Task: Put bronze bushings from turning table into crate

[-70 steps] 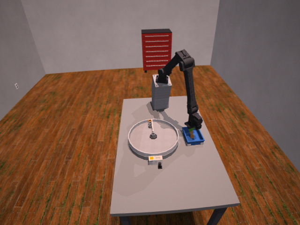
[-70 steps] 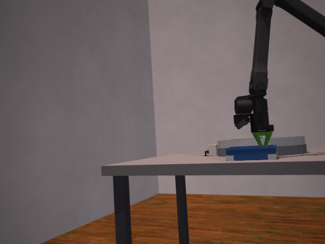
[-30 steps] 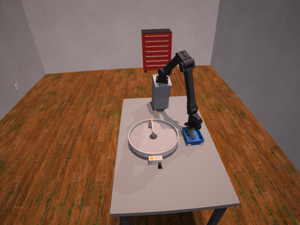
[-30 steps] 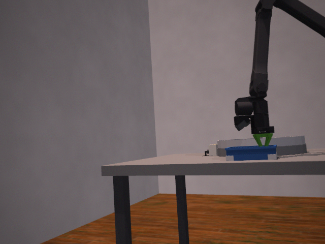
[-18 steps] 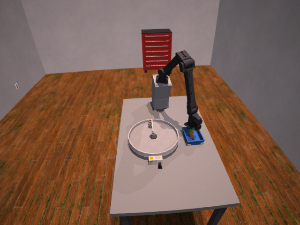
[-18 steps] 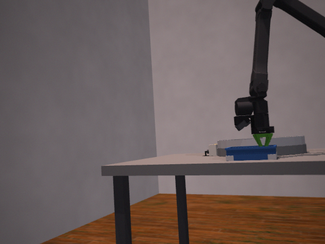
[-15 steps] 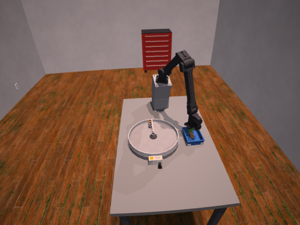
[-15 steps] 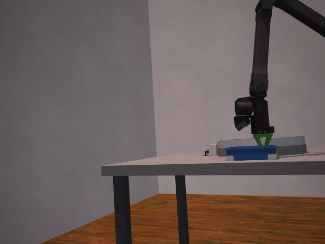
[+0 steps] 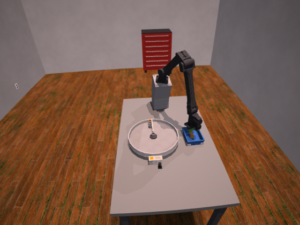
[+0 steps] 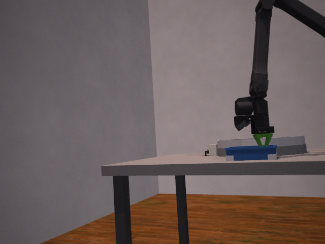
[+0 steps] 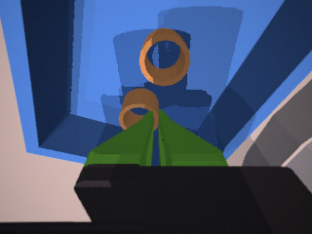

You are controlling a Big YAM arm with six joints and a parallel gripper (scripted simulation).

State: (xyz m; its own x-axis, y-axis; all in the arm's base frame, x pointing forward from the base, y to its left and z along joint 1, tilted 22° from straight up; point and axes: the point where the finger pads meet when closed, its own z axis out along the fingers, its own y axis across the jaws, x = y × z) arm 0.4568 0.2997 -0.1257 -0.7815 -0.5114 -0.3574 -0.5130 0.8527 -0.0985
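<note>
My hand is 4 cm short of the blue crate, 2 cm to the right of it and 1 cm above it. Round my hand: turning table: 12 cm ahead, 31 cm to the right, 2 cm above.
</note>
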